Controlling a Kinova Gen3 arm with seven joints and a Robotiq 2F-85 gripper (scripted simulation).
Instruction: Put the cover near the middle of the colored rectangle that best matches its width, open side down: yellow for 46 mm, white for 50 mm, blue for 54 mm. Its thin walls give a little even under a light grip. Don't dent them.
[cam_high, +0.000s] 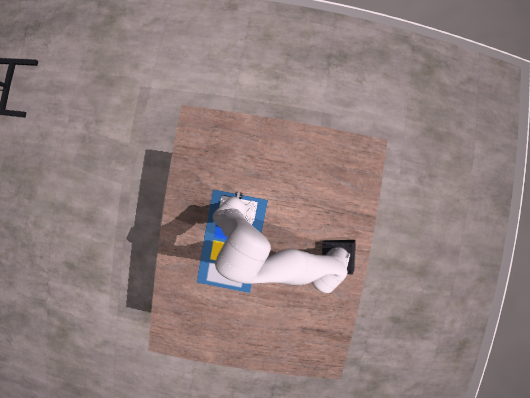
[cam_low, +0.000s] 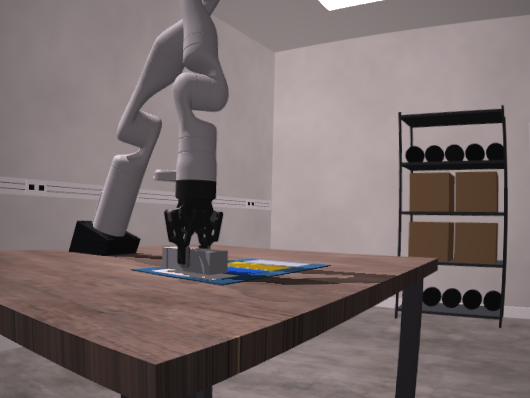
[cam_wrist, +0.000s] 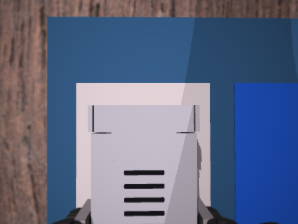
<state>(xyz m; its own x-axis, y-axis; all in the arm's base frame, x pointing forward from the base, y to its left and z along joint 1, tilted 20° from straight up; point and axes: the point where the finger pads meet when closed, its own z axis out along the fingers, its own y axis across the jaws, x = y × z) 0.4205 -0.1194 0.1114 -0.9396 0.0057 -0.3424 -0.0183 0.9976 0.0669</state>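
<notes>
Now: hand 3 cm above the white rectangle. Also, from my hand: dark blue mat: 14 cm to the left, 4 cm ahead, 3 cm below; then cover: 1 cm below; then blue rectangle: 10 cm to the left, 3 cm below.
</notes>
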